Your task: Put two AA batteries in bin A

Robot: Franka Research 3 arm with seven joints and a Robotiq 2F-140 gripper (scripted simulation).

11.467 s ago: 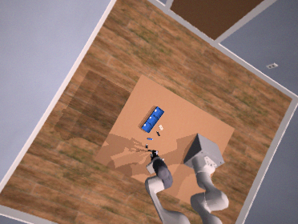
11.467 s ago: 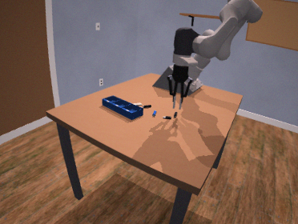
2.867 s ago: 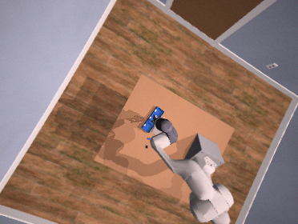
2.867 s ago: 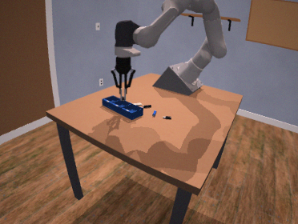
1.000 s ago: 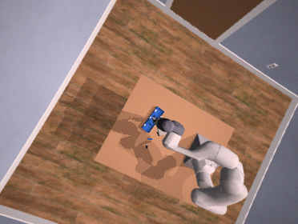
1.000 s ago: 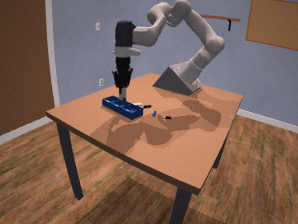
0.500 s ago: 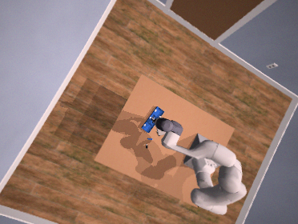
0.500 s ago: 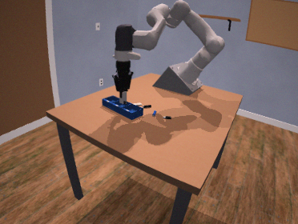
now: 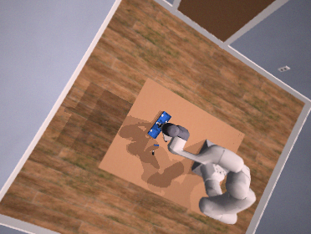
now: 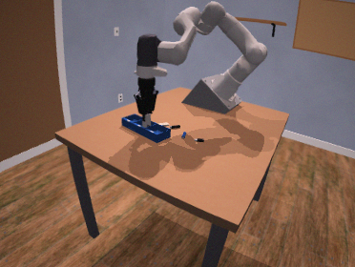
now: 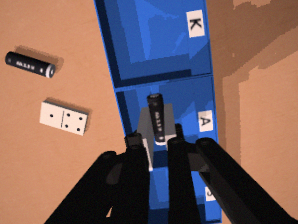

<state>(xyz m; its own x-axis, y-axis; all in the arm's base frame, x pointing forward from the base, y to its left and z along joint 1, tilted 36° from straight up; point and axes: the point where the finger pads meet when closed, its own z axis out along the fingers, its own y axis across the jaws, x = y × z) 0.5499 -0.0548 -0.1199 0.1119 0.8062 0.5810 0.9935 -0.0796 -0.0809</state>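
Now: hand 10 mm short of the blue bin and 30 mm above it. Also, from my hand: blue AA battery 60 mm behind, 170 mm to the left, 40 mm below; then white domino 100 mm behind, 20 mm to the left, 50 mm below; then dark AA battery 110 mm behind, 90 mm to the left, 40 mm below.
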